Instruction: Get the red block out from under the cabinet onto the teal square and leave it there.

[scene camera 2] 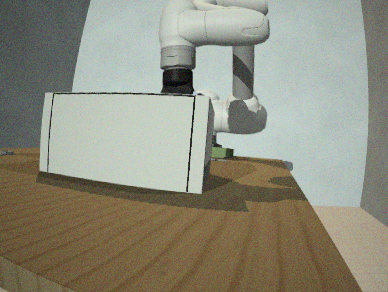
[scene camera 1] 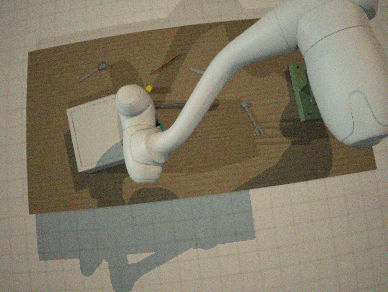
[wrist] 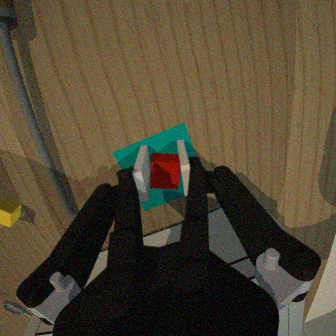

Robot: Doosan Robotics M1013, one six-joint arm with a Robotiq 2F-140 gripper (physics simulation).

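Places are measured from the arm's base along level axes (x ahead, y left, z up), in centimetres.
Pixels of known places: gripper, fingertip midpoint: [wrist: 163, 154].
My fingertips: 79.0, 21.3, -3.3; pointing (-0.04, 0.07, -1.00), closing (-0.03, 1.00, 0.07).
For each thing: its top centre in the pictures, then the offset to it from my fingertips, as dx, dy, dz. "pt": a spot on its surface instead.
- red block, middle of its top: [wrist: 165, 175] +1.6, -0.2, +2.8
- teal square, surface spot: [wrist: 172, 134] pt -2.0, +1.4, -0.6
- white cabinet, middle of its top: [scene camera 2: 136, 101] [scene camera 1: 101, 130] +22.0, -0.3, +12.9
- yellow cube, middle of its top: [scene camera 1: 149, 88] +4.6, -22.4, +1.9
- wrench, middle of its top: [scene camera 1: 251, 118] -42.7, -7.0, +0.2
- spoon, middle of its top: [scene camera 1: 92, 71] +33.6, -33.4, +0.2
- thin brown stick, middle of its top: [scene camera 1: 165, 63] -2.8, -35.9, +0.1
My gripper [wrist: 163, 154] is shut on the red block [wrist: 165, 171], which sits between the two pale fingertips in the wrist view. The block overlaps the middle of the teal square [wrist: 172, 134] [scene camera 1: 160, 128], whose corners show around the fingers; whether it touches the square or hangs slightly above cannot be told. The white cabinet [scene camera 1: 95, 132] [scene camera 2: 120, 140] [wrist: 222, 235] stands beside the square. In scene camera 1 the arm hides the gripper and most of the square; in scene camera 2 the cabinet hides the fingers.
A yellow cube [wrist: 9, 213] [scene camera 1: 149, 88] and a long screwdriver [wrist: 37, 122] [scene camera 1: 175, 106] lie near the gripper. A wrench [scene camera 1: 251, 118], a spoon [scene camera 1: 92, 72] and a thin brown stick [scene camera 1: 167, 63] lie farther off. A green fixture [scene camera 1: 301, 95] [scene camera 2: 222, 152] stands at the table's other end.
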